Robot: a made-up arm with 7 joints.
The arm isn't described. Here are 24 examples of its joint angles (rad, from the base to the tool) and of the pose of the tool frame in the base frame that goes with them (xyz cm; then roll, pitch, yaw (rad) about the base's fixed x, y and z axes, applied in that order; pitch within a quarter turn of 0, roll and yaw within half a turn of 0).
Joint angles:
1: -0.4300 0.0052 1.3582 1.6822 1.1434 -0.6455 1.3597
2: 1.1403 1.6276 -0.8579 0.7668 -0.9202 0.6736 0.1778
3: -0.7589 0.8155 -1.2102 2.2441 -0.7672 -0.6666 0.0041
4: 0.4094 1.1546 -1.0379 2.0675 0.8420 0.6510 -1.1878
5: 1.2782 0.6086 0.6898 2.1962 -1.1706 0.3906 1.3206
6: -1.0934 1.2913 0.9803 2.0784 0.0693 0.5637 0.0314
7: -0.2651 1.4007 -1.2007 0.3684 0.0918 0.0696 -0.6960
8: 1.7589 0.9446 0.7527 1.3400 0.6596 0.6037 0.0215
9: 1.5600 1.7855 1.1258 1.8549 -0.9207 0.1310 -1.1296
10: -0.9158 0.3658 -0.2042 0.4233 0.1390 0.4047 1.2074
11: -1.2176 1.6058 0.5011 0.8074 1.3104 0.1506 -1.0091
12: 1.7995 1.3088 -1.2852 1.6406 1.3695 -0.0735 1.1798
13: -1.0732 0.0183 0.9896 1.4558 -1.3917 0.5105 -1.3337
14: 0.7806 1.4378 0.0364 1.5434 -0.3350 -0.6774 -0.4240
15: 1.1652 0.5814 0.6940 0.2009 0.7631 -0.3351 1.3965
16: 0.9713 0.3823 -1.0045 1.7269 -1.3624 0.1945 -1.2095
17: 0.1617 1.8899 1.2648 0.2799 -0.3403 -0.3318 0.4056
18: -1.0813 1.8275 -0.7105 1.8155 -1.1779 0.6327 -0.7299
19: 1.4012 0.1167 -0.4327 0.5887 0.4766 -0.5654 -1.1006
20: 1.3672 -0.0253 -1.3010 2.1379 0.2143 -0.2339 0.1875
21: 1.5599 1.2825 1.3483 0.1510 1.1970 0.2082 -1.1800
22: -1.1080 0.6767 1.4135 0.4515 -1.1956 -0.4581 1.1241
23: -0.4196 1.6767 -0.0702 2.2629 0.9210 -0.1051 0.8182
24: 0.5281 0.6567 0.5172 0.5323 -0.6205 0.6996 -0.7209
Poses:
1: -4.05 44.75 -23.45 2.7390 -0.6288 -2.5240
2: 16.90 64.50 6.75 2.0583 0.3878 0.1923
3: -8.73 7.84 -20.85 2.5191 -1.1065 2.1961
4: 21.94 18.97 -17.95 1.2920 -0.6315 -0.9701
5: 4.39 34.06 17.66 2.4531 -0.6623 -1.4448
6: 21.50 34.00 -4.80 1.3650 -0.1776 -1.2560
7: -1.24 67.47 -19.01 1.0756 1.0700 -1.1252
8: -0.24 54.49 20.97 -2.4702 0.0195 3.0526
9: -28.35 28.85 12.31 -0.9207 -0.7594 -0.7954
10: -32.72 33.05 -39.88 -1.0009 0.9253 -0.1278
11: 17.35 62.49 -13.23 1.8690 -0.5615 -0.1354
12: 30.46 32.72 15.48 1.5051 -0.9261 -2.9842
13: -18.15 41.07 -27.90 2.6517 0.9735 -0.0936
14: 22.42 43.48 18.61 2.6240 0.5761 -1.9369
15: 42.01 49.63 -13.19 -2.9356 -0.3962 2.5817
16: 32.90 2.08 -3.83 -2.8632 0.6614 -2.0810
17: -1.53 65.57 24.38 2.2594 -0.5333 -1.0128
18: -1.32 39.77 -24.92 0.7521 0.3711 -2.9228
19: 52.73 15.57 5.83 -2.0437 -0.6447 2.9998
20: 11.28 -7.49 4.34 1.7737 -0.1446 2.2775
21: 11.59 70.45 0.84 -0.7307 0.9240 2.6050
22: -28.74 59.06 -16.56 -0.3128 0.6085 -0.4566
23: 20.08 24.36 -9.76 -0.0072 -1.0652 -1.6878
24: 29.35 53.57 -24.87 1.5995 -0.3539 0.1905
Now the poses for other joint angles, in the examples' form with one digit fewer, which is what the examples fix.
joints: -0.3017 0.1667 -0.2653 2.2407 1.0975 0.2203 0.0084
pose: 18.3 11.9 -15.3 -1.836 -0.589 1.195
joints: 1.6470 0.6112 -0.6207 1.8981 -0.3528 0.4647 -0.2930
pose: 21.4 13.1 24.1 3.024 0.097 -2.177
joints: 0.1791 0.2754 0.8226 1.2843 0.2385 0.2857 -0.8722
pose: 23.6 45.5 -23.9 0.216 -1.261 1.479
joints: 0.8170 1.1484 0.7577 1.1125 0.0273 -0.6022 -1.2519
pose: 12.8 59.5 14.0 -1.823 -0.139 -1.903
